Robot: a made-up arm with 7 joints.
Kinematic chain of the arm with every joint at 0, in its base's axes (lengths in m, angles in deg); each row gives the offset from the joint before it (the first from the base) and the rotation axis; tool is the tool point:
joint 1: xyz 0 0 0 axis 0 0.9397 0.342
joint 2: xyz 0 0 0 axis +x
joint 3: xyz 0 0 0 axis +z
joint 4: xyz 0.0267 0 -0.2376 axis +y
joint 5: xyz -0.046 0 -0.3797 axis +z
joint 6: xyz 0 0 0 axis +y
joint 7: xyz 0 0 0 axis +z
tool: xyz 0 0 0
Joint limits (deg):
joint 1: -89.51..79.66
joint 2: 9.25..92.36
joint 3: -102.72..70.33
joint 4: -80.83..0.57
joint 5: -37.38..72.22
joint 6: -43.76..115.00
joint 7: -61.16..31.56
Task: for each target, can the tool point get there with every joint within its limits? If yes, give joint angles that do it. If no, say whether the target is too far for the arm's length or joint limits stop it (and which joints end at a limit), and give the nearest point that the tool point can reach.
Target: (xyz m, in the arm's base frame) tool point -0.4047 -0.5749 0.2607
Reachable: no: too far | nearest point -0.3084 -0.4066 -0.1140 | short by 0.422 m
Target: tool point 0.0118 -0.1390 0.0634
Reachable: no: joint limits stop it (at a limit: joint 1, joint 2, joint 4) | nearest point 0.2885 -0.4103 0.1478 | short by 0.397 m
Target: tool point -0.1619 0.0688 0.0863
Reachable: no: joint limits stop it (at a limit: joint 1, joint 2, joint 3, joint 4) | nearest point -0.4785 0.1978 0.0730 | short by 0.342 m
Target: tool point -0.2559 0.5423 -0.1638
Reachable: yes | joints 44.12 62.75 41.63 -13.46 12.57 19.32 -15.84
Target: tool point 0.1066 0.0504 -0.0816
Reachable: no: joint limits stop it (at a limit: joint 4) | nearest point 0.3887 0.1838 -0.2976 | short by 0.379 m
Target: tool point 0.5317 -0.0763 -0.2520
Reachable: yes | joints -49.32 25.89 -48.69 -48.98 42.82 -8.37 -35.57
